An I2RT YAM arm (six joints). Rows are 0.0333 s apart.
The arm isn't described. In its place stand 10 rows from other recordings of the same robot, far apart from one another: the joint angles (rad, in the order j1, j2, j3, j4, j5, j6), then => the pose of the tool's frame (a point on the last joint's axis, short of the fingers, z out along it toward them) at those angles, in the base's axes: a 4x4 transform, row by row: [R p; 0 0 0 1], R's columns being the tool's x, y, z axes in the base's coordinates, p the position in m.
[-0.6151 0.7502 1.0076 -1.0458 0.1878 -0.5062] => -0.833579, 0.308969, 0.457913, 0.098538; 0.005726, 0.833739, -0.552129, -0.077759; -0.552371, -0.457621, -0.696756, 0.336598; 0, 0, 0, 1
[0.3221 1.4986 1.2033 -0.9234 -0.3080 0.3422] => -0.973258, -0.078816, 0.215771, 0.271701; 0.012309, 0.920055, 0.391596, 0.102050; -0.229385, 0.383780, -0.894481, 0.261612; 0, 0, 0, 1
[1.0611 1.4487 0.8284 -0.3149 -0.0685 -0.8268] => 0.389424, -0.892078, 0.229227, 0.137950; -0.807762, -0.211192, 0.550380, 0.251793; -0.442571, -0.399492, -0.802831, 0.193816; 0, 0, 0, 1
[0.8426 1.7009 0.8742 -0.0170 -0.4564 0.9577] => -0.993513, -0.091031, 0.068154, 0.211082; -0.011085, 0.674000, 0.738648, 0.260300; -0.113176, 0.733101, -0.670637, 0.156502; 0, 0, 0, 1
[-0.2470 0.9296 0.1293 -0.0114 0.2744 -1.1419] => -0.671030, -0.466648, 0.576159, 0.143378; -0.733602, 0.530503, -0.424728, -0.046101; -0.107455, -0.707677, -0.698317, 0.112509; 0, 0, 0, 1
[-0.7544 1.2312 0.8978 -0.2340 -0.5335 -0.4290] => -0.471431, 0.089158, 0.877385, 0.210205; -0.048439, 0.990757, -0.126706, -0.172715; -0.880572, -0.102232, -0.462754, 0.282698; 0, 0, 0, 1
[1.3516 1.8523 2.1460 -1.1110 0.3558 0.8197] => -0.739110, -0.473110, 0.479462, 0.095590; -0.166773, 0.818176, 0.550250, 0.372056; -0.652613, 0.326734, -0.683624, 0.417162; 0, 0, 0, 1
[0.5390 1.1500 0.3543 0.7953 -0.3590 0.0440] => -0.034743, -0.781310, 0.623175, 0.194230; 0.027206, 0.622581, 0.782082, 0.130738; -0.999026, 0.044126, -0.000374, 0.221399; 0, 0, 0, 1
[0.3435 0.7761 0.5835 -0.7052 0.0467 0.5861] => -0.784318, 0.149802, 0.602000, 0.143532; 0.306258, 0.937409, 0.165744, 0.049574; -0.539491, 0.314363, -0.781105, 0.224757; 0, 0, 0, 1
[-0.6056 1.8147 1.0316 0.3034 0.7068 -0.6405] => -0.845977, 0.500110, 0.184965, 0.306976; 0.033009, 0.395338, -0.917943, -0.240667; -0.532196, -0.770453, -0.350955, 0.192724; 0, 0, 0, 1
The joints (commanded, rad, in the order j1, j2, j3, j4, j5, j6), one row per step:
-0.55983, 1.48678, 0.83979, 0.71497, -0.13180, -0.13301
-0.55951, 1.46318, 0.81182, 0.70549, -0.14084, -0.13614
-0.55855, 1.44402, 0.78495, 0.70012, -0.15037, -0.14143
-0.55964, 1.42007, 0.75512, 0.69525, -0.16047, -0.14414
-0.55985, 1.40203, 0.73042, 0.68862, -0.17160, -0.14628
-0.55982, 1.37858, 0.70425, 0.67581, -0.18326, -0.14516
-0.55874, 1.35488, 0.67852, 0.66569, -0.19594, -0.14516
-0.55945, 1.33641, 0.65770, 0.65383, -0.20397, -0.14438
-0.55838, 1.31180, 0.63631, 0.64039, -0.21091, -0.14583
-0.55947, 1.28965, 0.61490, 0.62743, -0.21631, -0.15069
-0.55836, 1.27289, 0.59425, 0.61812, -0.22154, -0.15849
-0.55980, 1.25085, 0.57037, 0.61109, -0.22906, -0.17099
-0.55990, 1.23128, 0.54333, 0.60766, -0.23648, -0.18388
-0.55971, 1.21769, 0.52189, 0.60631, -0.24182, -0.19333
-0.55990, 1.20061, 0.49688, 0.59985, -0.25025, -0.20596
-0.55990, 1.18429, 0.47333, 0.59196, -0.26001, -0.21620
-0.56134, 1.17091, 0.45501, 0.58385, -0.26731, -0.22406
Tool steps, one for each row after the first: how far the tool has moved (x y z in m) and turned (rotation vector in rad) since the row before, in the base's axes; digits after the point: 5 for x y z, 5 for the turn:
-0.00536, 0.00386, -0.00312, 0.00404, 0.01331, 0.00915
-0.00457, 0.00363, -0.00380, 0.00171, 0.01345, 0.01023
-0.00583, 0.00365, -0.00340, 0.00291, 0.01037, 0.00891
-0.00443, 0.00316, -0.00374, 0.00486, 0.01222, 0.01087
-0.00523, 0.00377, -0.00343, 0.00919, 0.01280, 0.01170
-0.00505, 0.00407, -0.00306, 0.00650, 0.01027, 0.01376
-0.00427, 0.00275, -0.00317, 0.00839, 0.01170, 0.00731
-0.00483, 0.00368, -0.00196, 0.00423, 0.00905, 0.00805
-0.00485, 0.00289, -0.00272, 0.00210, 0.01189, 0.00450
-0.00379, 0.00295, -0.00358, -0.00011, 0.01364, 0.00674
-0.00503, 0.00299, -0.00315, -0.00667, 0.01134, 0.00685
-0.00483, 0.00330, -0.00455, -0.00592, 0.01306, 0.00824
-0.00358, 0.00252, -0.00399, -0.00367, 0.01052, 0.00629
-0.00439, 0.00303, -0.00494, -0.00363, 0.01563, 0.00938
-0.00414, 0.00299, -0.00484, -0.00077, 0.01527, 0.01080
-0.00350, 0.00207, -0.00386, 0.00025, 0.01283, 0.00675

